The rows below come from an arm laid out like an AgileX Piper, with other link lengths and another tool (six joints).
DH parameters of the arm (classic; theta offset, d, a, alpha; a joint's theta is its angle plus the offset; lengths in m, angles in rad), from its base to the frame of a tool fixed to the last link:
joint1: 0 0.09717 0 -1.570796
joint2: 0.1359 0 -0.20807 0
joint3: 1.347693 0 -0.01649 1.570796
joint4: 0 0.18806 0 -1.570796
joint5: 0 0 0 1.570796
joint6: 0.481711 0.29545 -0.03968 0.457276
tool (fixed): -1.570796 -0.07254 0 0
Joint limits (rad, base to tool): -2.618..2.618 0..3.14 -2.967..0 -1.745..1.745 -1.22..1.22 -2.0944..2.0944
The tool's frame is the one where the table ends.
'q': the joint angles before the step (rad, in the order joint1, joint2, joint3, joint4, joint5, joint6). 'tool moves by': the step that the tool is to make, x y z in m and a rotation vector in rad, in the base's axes. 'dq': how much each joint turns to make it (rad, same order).
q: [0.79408, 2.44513, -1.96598, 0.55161, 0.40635, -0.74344]
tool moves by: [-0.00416, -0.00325, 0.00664, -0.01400, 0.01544, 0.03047]
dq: [-0.01489, -0.02245, -0.01411, -0.00224, 0.07118, -0.01476]
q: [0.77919, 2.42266, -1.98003, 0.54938, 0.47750, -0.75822]
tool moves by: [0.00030, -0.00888, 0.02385, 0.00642, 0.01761, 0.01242]
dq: [-0.03093, -0.05982, -0.01544, -0.00414, 0.09550, 0.00759]
